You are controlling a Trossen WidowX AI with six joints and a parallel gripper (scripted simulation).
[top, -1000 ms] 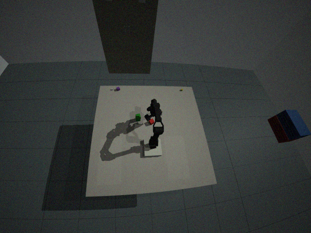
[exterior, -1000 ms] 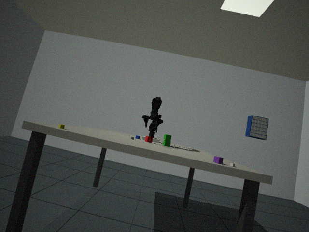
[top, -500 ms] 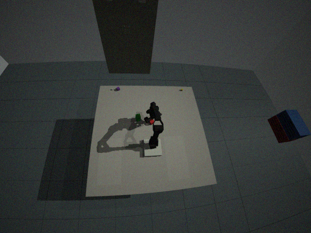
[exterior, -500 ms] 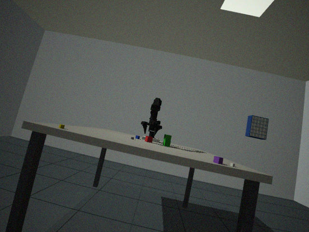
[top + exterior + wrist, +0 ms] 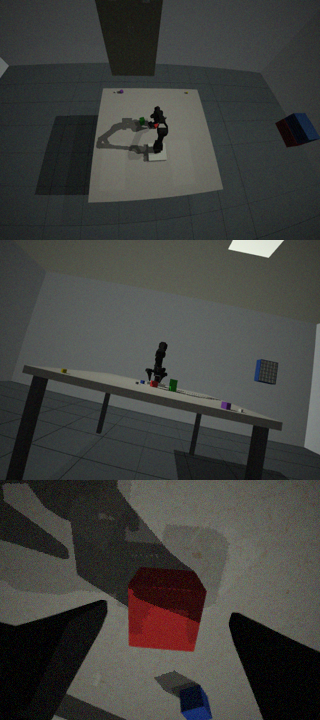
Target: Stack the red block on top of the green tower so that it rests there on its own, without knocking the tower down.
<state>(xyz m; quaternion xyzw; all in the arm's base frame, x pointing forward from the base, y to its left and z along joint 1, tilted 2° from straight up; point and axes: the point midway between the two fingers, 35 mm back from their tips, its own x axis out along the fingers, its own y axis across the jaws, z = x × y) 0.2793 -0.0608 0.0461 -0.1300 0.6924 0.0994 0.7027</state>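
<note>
Now: the red block 10 mm below my gripper tip. From my gripper tip the other things lie so: blue block: 120 mm behind, 90 mm to the right, 20 mm below; yellow block: 400 mm ahead, 550 mm to the right, 30 mm below; purple block: 560 mm ahead, 310 mm to the left, 20 mm below.
</note>
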